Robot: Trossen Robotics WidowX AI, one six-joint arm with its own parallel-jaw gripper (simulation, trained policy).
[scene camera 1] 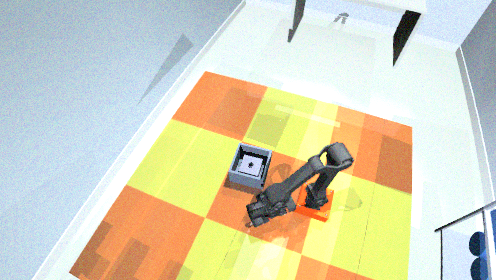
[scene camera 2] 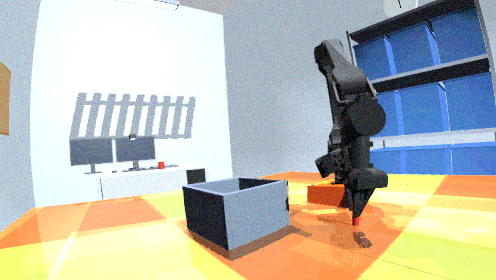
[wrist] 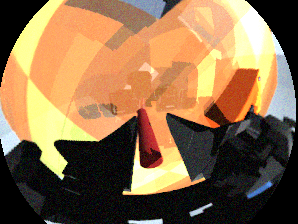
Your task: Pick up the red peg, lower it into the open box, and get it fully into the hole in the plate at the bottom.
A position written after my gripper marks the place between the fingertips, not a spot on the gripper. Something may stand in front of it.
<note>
I see my gripper (scene camera 2: 354, 213) and a red peg (wrist: 150, 155).
My gripper shows as well in the wrist view (wrist: 151, 117).
</note>
